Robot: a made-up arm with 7 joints. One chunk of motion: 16 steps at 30 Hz.
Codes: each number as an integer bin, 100 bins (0 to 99) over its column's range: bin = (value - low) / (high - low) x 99, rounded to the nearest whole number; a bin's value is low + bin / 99 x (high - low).
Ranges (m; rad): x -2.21..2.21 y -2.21..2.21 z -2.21..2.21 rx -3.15..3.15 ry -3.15..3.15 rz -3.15..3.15
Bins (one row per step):
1: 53 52 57 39 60 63
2: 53 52 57 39 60 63
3: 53 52 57 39 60 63
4: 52 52 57 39 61 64
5: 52 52 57 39 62 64
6: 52 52 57 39 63 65
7: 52 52 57 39 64 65
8: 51 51 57 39 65 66
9: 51 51 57 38 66 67
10: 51 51 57 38 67 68
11: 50 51 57 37 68 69
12: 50 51 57 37 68 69
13: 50 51 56 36 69 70
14: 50 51 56 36 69 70
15: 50 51 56 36 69 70
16: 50 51 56 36 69 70
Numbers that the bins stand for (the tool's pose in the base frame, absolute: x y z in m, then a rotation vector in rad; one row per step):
1: 0.1563 0.1116 0.3348 -0.6682 0.6682 0.8591
2: 0.1563 0.1116 0.3348 -0.6682 0.6682 0.8591
3: 0.1563 0.1116 0.3348 -0.6682 0.6682 0.8591
4: 0.1116 0.1116 0.3348 -0.6682 0.7318 0.9227
5: 0.1116 0.1116 0.3348 -0.6682 0.7955 0.9227
6: 0.1116 0.1116 0.3348 -0.6682 0.8591 0.9864
7: 0.1116 0.1116 0.3348 -0.6682 0.9227 0.9864
8: 0.0670 0.0670 0.3348 -0.6682 0.9864 1.0500
9: 0.0670 0.0670 0.3348 -0.7318 1.0500 1.1136
10: 0.0670 0.0670 0.3348 -0.7318 1.1136 1.1773
11: 0.0223 0.0670 0.3348 -0.7955 1.1773 1.2409
12: 0.0223 0.0670 0.3348 -0.7955 1.1773 1.2409
13: 0.0223 0.0670 0.2902 -0.8591 1.2409 1.3045
14: 0.0223 0.0670 0.2902 -0.8591 1.2409 1.3045
15: 0.0223 0.0670 0.2902 -0.8591 1.2409 1.3045
16: 0.0223 0.0670 0.2902 -0.8591 1.2409 1.3045

